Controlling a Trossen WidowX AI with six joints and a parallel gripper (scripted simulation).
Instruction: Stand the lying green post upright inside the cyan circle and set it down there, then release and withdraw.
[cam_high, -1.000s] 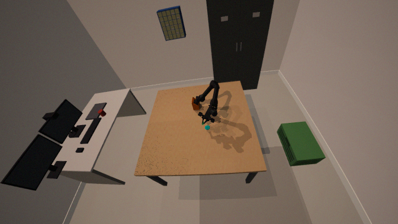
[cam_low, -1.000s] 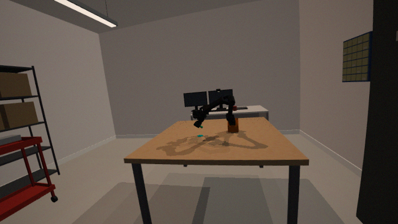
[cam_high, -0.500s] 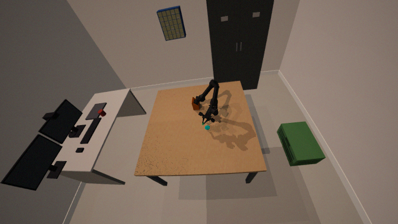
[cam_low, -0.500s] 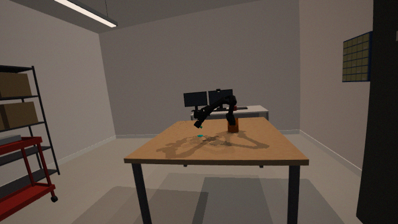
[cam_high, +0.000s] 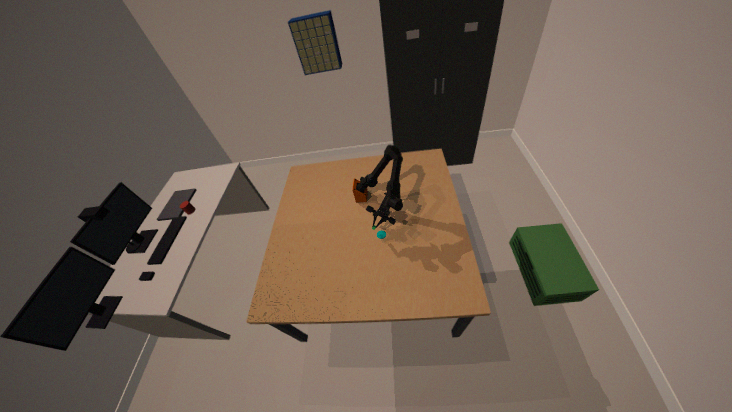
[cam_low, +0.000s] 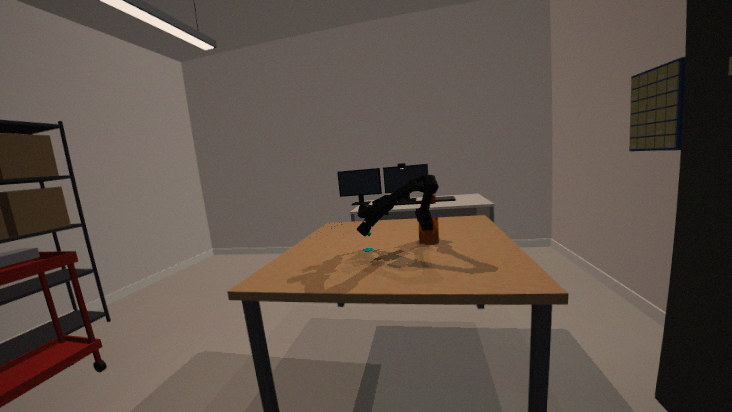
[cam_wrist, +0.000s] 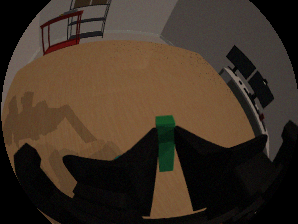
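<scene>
Right now the cyan circle is 120 mm below my gripper tip, 30 mm to the left of it and 20 mm behind it. From my gripper tip the other things lie so: green post: 20 mm below, 10 mm behind.
</scene>
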